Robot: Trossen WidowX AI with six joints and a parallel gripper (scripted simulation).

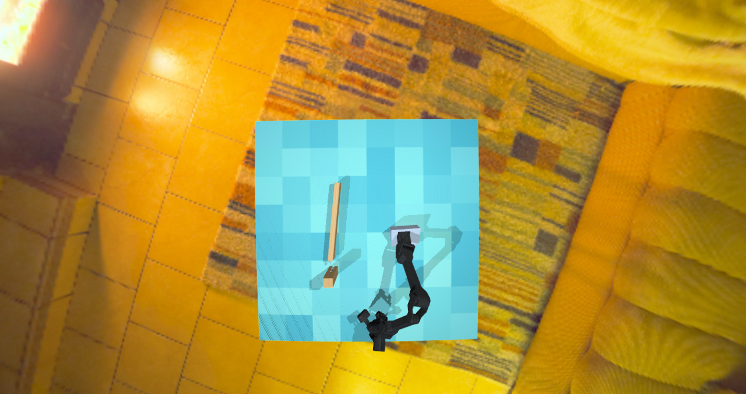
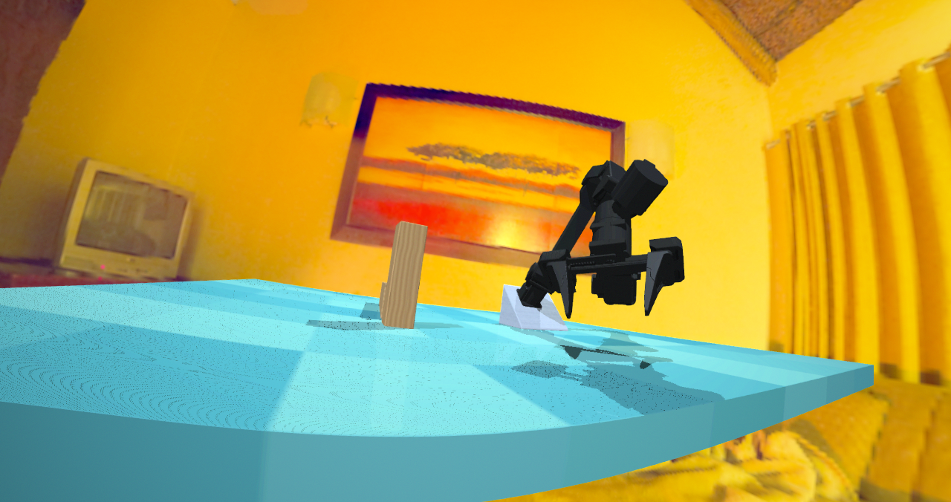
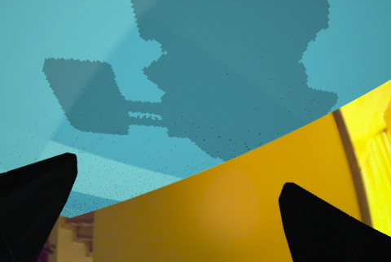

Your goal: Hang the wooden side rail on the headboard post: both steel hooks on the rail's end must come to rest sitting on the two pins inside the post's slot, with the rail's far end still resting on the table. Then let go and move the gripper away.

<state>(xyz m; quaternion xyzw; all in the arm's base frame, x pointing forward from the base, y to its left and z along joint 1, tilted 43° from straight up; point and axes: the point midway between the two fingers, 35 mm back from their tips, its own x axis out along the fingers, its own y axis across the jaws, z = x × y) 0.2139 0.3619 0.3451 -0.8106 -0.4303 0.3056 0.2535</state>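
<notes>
Right now my gripper tip is 31 cm to the left of the headboard post, 17 cm short of it and 1 cm below it.
</notes>
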